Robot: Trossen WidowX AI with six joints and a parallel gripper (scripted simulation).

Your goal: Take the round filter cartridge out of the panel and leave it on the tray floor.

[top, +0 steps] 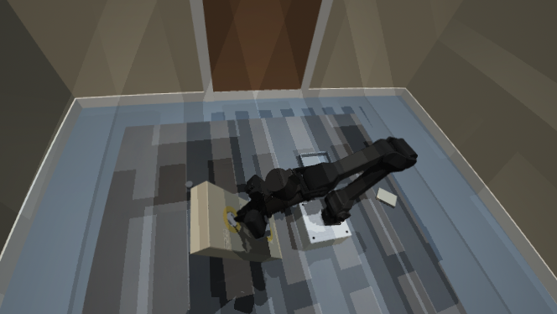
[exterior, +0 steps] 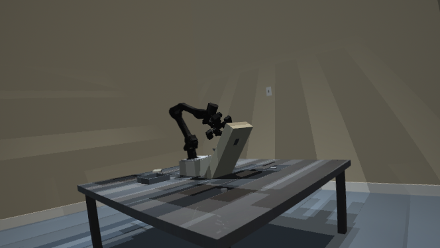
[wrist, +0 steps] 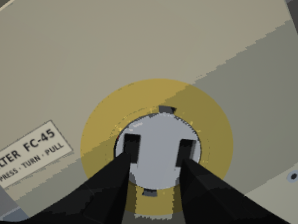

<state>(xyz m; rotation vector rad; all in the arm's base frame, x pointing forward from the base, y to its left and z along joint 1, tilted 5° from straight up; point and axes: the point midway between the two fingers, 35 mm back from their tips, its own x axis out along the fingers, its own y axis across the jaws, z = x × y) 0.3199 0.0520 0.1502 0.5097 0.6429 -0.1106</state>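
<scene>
The grey filter cartridge lies 20 mm below my gripper tip and 20 mm ahead of it. Also, from my gripper tip: tan card 680 mm behind, 240 mm below, 160 mm to the right; then dark tray 370 mm behind, 330 mm to the right, 240 mm below; then beige service panel 100 mm below, 20 mm behind.
</scene>
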